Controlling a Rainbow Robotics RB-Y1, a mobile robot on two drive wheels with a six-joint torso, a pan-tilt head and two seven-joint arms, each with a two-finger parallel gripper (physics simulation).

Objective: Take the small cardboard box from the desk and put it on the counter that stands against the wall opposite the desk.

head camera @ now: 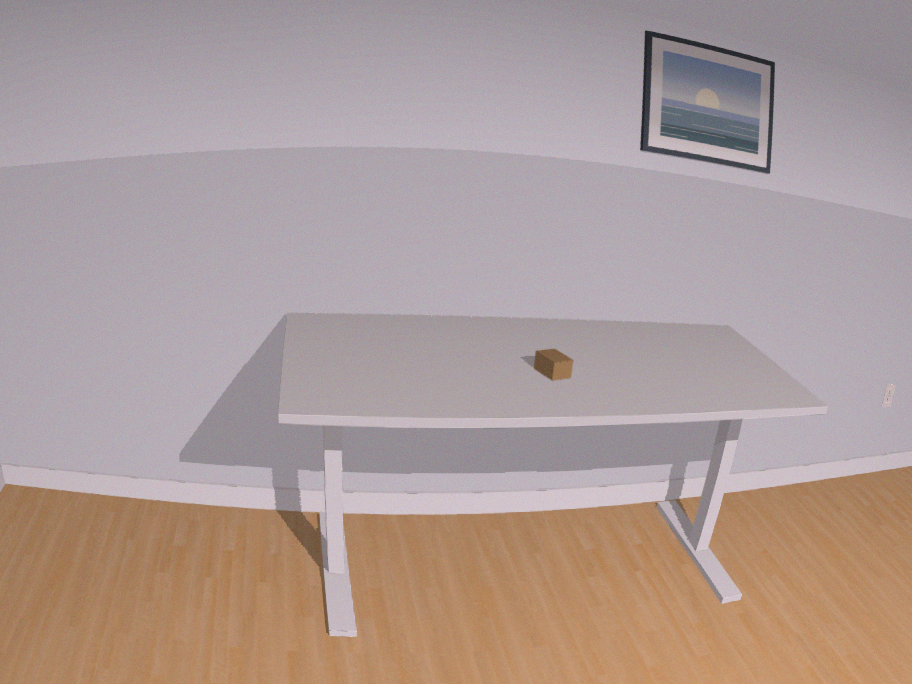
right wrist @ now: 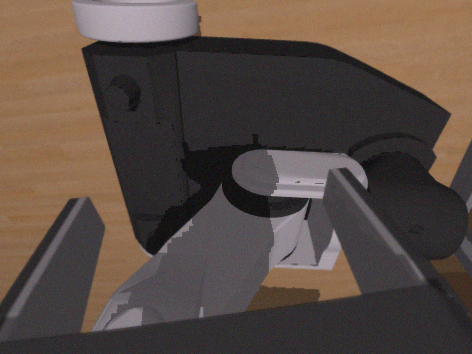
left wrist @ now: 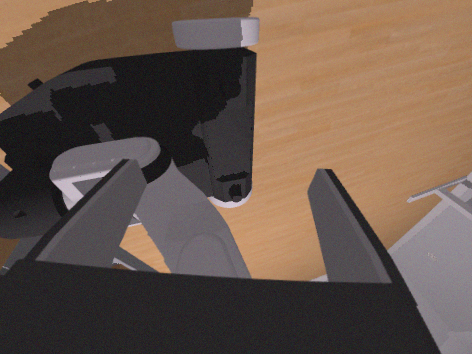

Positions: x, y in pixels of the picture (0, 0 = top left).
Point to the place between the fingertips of the left gripper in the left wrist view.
226, 175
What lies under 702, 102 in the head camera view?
A framed sea picture.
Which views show the small brown cardboard box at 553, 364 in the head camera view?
The head camera view only.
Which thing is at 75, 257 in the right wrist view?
The right gripper.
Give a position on a white desk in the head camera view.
367, 370
